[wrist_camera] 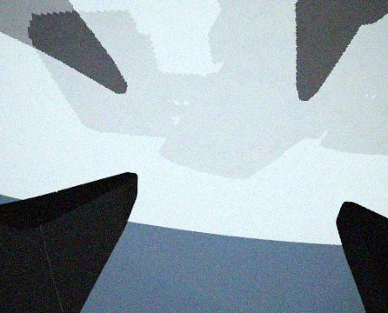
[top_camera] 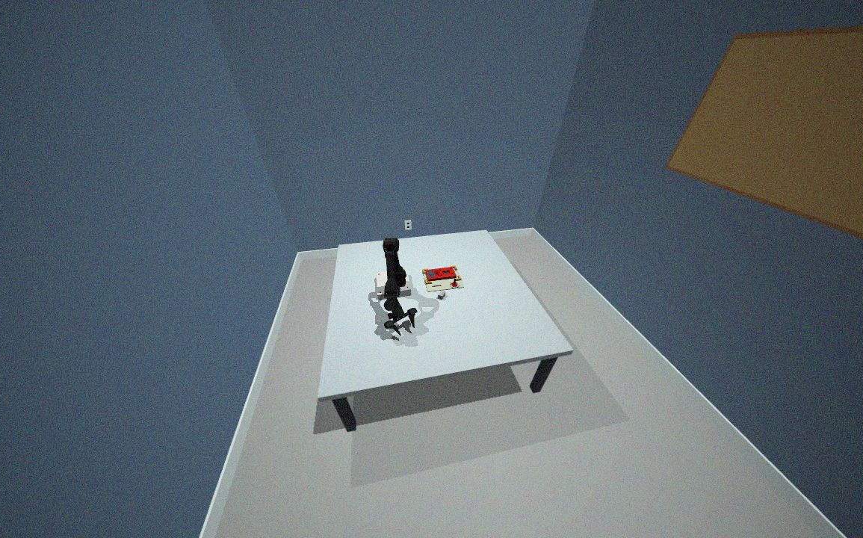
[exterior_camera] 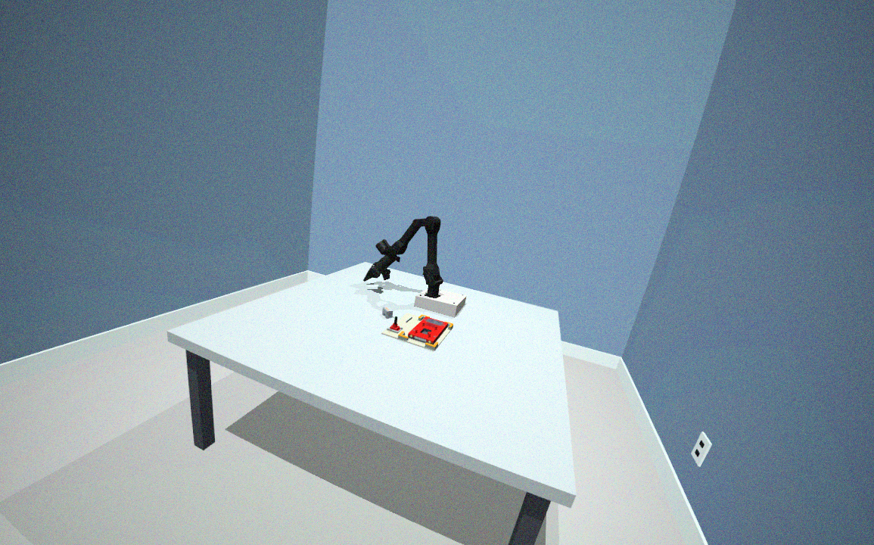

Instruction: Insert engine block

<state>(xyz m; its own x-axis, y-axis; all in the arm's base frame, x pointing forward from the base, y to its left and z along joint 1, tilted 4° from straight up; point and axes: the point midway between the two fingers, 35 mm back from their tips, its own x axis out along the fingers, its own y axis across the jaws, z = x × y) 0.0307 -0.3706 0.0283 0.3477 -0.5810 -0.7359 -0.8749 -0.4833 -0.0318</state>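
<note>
My gripper tip is 300 mm to the right of the engine block, 220 mm short of it and 30 mm above it.
</note>
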